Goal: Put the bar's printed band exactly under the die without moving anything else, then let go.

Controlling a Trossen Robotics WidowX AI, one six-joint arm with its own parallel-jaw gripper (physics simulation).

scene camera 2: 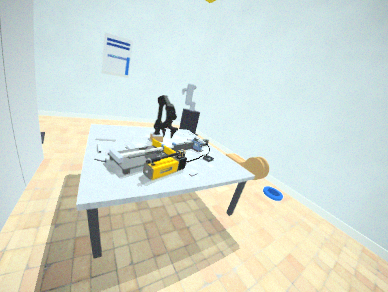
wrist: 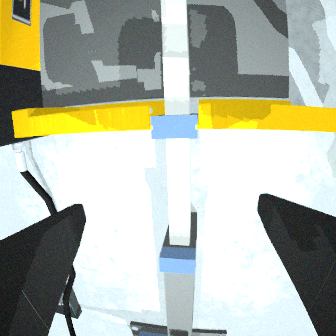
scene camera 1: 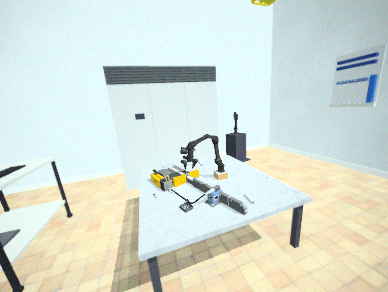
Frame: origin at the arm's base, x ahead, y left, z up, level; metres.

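Seen in the pictures: gripper, fingertip midpoint: (scene camera 2: 167, 137) (wrist: 171, 207) (scene camera 1: 188, 169); arm's base, link origin: (scene camera 2: 157, 133) (scene camera 1: 221, 171).
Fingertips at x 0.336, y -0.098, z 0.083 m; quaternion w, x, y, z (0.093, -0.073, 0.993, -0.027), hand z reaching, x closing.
Observation:
Pixels of each thing's middle, then the offset from my fingertips to it. "*": a spot on its surface instead. Level surfaces: height alone.
- second blue guide, surface spot: (wrist: 177, 260) * 0.007 m back, 0.086 m left, 0.059 m down
- blue press unit, surface spot: (scene camera 1: 214, 196) * 0.015 m ahead, 0.441 m left, 0.083 m down
- yellow motor housing, body centre: (scene camera 2: 166, 163) (scene camera 1: 160, 178) 0.261 m ahead, 0.156 m right, 0.086 m down
- small dark box, surface spot: (scene camera 1: 186, 206) * 0.215 m ahead, 0.337 m left, 0.149 m down
- table, surface height: 0.151 m down
The long white bar (wrist: 179, 190) (scene camera 2: 137, 151) runs lengthwise through a blue guide (wrist: 174, 128) between yellow plates. In the wrist view its near end reaches a second blue guide (wrist: 177, 260) at the start of the grey rail (wrist: 179, 295) (scene camera 1: 235, 204). I cannot make out the printed band. The blue press unit (scene camera 1: 214, 196) (scene camera 2: 199, 144), which seems to carry the die, stands at the rail; its edge shows at the bottom of the wrist view. The die itself is too small to tell. My gripper (wrist: 171, 207) (scene camera 1: 189, 167) (scene camera 2: 167, 133) is open above the bar, one finger on each side, holding nothing.
A yellow motor housing (scene camera 2: 162, 169) (scene camera 1: 159, 180) sits beside the grey bed. A black cable runs to a small dark box (scene camera 1: 186, 206) (scene camera 2: 208, 158) near the press unit. The arm stands on a wooden block (scene camera 1: 220, 175). Small loose pieces lie on the table (scene camera 1: 170, 232).

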